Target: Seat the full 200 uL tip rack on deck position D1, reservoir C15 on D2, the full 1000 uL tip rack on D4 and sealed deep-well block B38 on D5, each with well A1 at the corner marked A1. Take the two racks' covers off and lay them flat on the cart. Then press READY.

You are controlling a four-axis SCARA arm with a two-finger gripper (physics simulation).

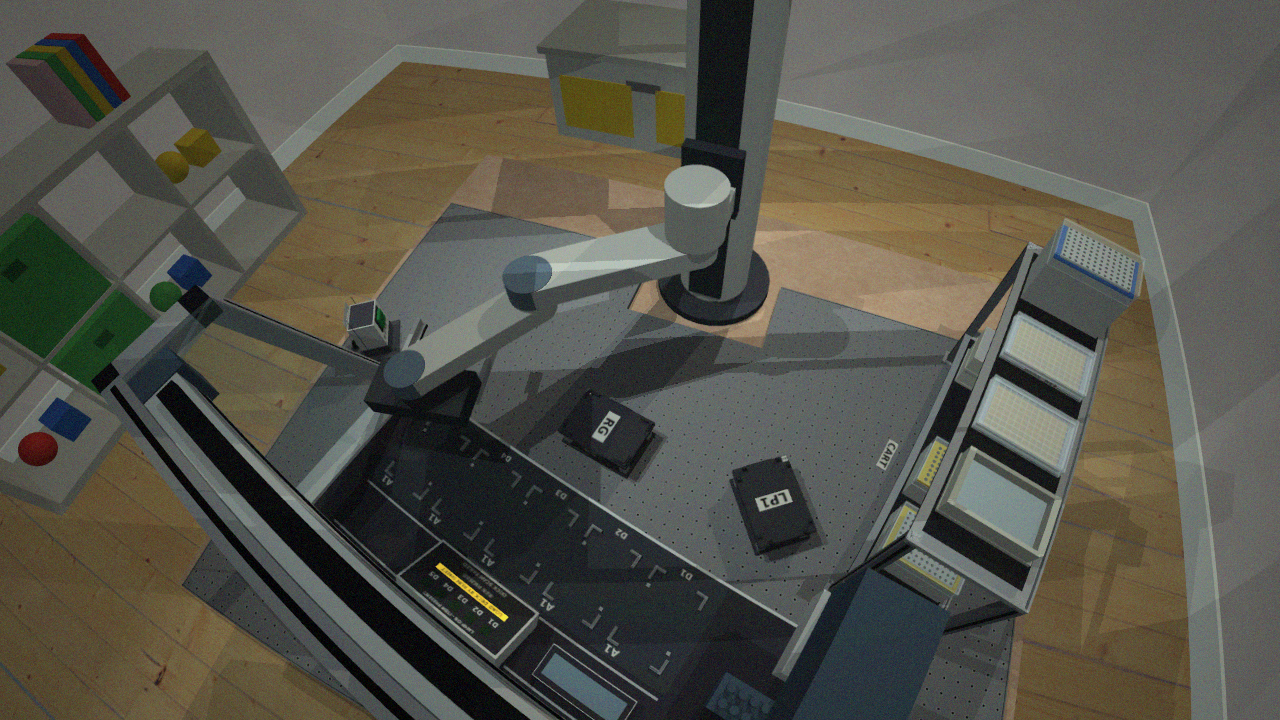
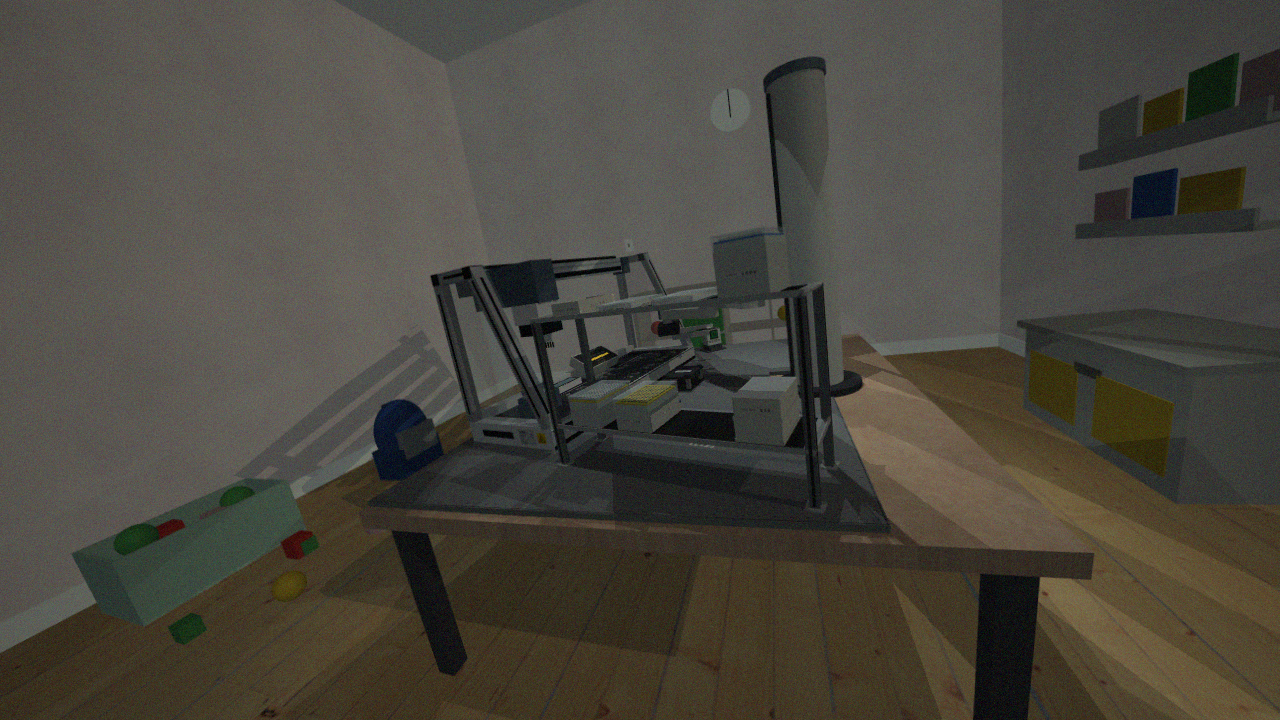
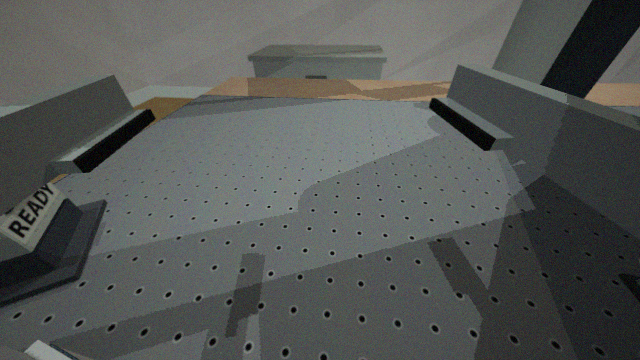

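My gripper (image 1: 407,334) (image 3: 295,92) is open and empty above the mat, beside the READY box (image 1: 365,320) (image 3: 32,215). On the cart's top shelf are a tall box with a blue-edged, holed top (image 1: 1099,259) (image 2: 750,266), two pale well blocks (image 1: 1049,353) (image 1: 1026,423) and an open reservoir (image 1: 999,503). Yellow-topped racks (image 1: 930,462) (image 1: 926,570) (image 2: 646,407) and a white box (image 2: 767,409) are on the lower shelf. The dark deck (image 1: 537,523) shows bare corner brackets at D1 to D4. Object codes are unreadable; racks' covers cannot be made out.
Black modules RG (image 1: 608,429) and LP1 (image 1: 774,503) lie on the mat between the deck and the cart. The deck machine's frame rail (image 1: 286,333) runs near my gripper. The arm's column (image 1: 729,134) (image 2: 801,179) stands behind. A display (image 1: 469,600) sits at the deck's front.
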